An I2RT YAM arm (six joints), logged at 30 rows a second.
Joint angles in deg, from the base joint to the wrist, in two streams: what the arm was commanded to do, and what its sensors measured. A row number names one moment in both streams.
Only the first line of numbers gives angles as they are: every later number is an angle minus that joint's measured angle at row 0.
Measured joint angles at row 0:
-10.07, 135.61, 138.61, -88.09, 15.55, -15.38
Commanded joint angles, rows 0 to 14:
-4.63, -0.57, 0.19, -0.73, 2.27, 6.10
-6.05, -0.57, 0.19, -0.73, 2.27, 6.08
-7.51, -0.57, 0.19, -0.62, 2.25, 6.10
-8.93, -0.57, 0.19, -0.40, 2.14, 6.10
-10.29, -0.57, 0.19, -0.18, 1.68, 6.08
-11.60, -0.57, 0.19, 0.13, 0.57, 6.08
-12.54, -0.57, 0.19, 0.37, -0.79, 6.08
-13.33, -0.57, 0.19, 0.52, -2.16, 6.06
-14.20, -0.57, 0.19, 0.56, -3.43, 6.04
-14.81, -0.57, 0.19, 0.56, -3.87, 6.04
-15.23, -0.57, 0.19, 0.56, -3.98, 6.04
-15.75, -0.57, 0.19, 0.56, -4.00, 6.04
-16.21, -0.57, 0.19, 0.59, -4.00, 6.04
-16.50, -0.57, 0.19, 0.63, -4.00, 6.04
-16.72, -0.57, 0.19, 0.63, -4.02, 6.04
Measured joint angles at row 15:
-16.28, 0.00, 0.00, 0.50, -2.45, 5.16
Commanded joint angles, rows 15 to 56:
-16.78, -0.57, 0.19, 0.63, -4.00, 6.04
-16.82, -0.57, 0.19, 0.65, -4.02, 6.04
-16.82, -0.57, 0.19, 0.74, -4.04, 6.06
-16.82, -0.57, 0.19, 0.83, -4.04, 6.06
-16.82, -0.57, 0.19, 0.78, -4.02, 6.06
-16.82, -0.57, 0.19, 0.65, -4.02, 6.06
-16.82, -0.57, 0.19, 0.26, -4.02, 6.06
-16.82, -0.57, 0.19, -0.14, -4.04, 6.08
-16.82, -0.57, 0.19, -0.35, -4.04, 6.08
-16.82, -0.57, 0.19, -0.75, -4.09, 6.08
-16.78, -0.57, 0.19, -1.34, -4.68, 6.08
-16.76, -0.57, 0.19, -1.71, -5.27, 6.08
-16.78, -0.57, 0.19, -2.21, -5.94, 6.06
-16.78, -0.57, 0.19, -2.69, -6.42, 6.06
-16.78, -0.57, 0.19, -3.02, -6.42, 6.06
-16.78, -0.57, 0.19, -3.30, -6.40, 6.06
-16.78, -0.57, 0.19, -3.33, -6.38, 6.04
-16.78, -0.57, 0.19, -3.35, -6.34, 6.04
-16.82, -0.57, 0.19, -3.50, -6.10, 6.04
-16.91, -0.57, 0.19, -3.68, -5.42, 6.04
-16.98, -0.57, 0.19, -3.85, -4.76, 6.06
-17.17, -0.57, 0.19, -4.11, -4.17, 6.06
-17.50, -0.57, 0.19, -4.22, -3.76, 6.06
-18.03, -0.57, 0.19, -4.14, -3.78, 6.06
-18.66, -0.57, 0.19, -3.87, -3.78, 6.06
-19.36, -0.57, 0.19, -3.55, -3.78, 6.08
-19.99, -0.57, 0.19, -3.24, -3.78, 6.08
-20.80, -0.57, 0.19, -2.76, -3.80, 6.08
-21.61, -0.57, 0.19, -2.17, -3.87, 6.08
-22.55, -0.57, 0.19, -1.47, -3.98, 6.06
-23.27, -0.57, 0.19, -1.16, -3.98, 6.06
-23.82, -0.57, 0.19, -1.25, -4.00, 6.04
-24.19, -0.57, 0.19, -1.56, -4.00, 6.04
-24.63, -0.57, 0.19, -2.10, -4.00, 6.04
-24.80, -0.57, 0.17, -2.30, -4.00, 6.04
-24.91, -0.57, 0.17, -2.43, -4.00, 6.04
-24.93, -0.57, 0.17, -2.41, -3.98, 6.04
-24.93, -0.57, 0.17, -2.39, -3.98, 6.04
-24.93, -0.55, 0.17, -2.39, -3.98, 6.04
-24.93, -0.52, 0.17, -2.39, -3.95, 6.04
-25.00, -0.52, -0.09, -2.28, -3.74, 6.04
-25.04, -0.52, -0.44, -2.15, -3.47, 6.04
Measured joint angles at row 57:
-25.11, 0.00, 0.00, -2.19, -4.44, 5.34
